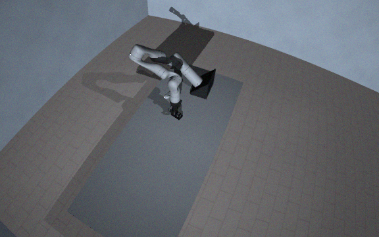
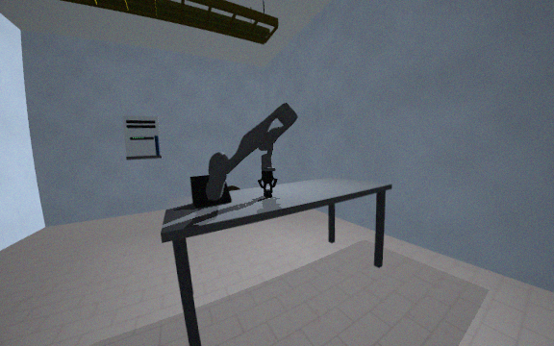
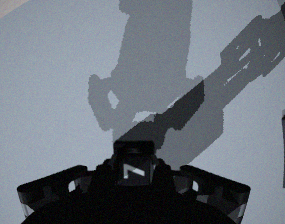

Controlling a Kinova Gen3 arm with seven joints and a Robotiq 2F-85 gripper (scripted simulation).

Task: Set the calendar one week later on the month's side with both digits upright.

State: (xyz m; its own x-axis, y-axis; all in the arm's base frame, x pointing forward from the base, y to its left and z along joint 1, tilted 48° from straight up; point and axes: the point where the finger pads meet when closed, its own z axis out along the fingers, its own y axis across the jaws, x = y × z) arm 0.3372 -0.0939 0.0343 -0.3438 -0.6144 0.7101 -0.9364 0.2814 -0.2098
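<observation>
Now: hand 1 cm short of the dark calendar tray, 2 cm to the right of it and 3 cm above it.
</observation>
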